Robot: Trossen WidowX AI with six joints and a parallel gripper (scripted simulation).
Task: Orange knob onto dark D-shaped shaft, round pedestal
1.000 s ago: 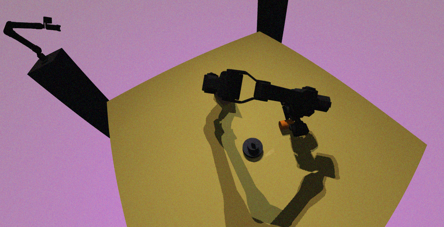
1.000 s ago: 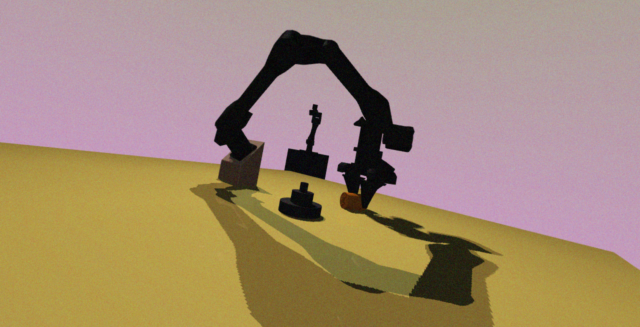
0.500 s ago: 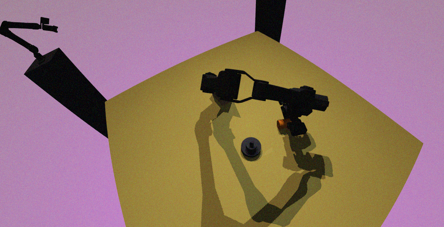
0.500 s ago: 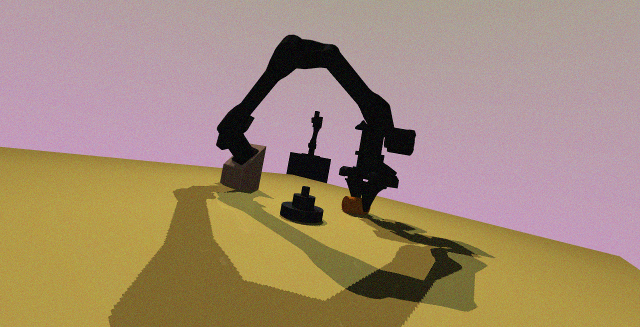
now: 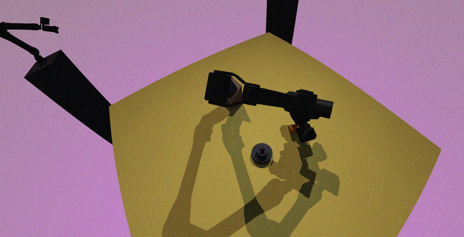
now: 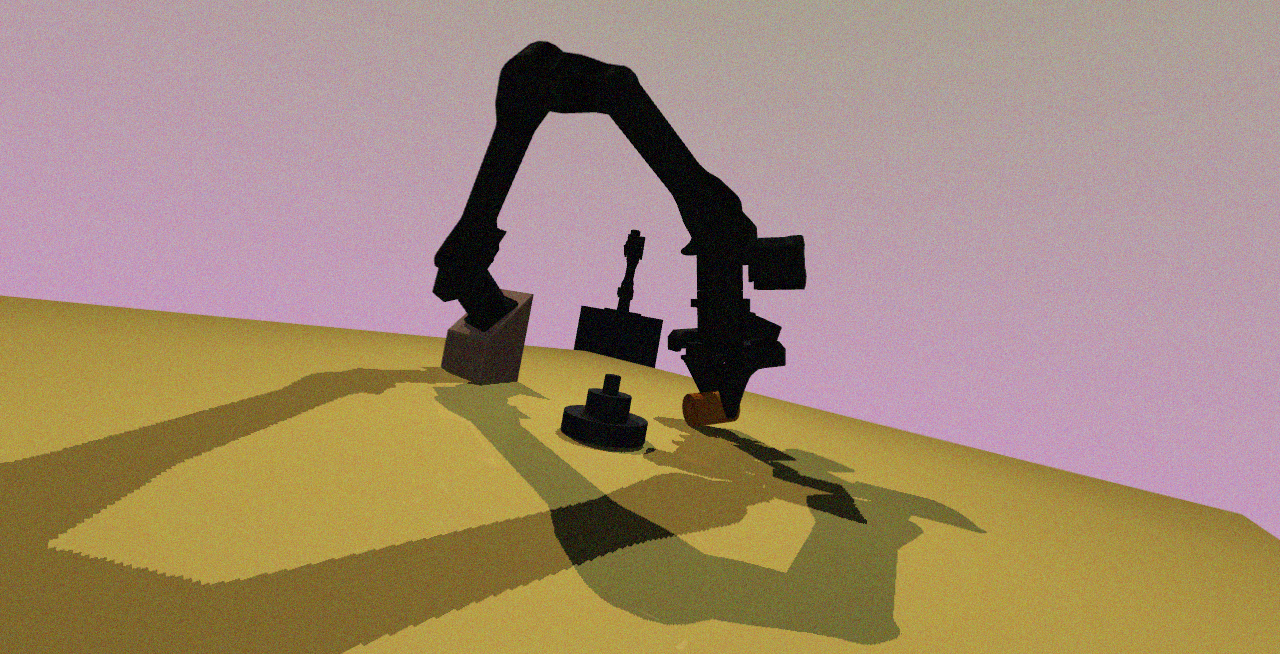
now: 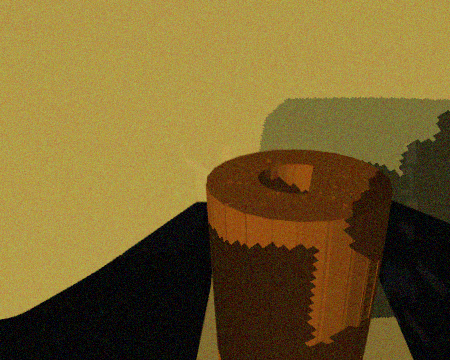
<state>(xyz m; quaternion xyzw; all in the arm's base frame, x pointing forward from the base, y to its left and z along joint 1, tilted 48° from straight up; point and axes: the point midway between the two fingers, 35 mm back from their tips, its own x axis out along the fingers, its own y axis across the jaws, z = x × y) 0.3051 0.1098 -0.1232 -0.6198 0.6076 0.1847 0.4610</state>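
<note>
Now: gripper tip 20 cm to the left of the dark pedestal and 1 cm below it. Round my gripper tip: orange knob 2 cm to the right, 1 cm behind, 1 cm above.
</note>
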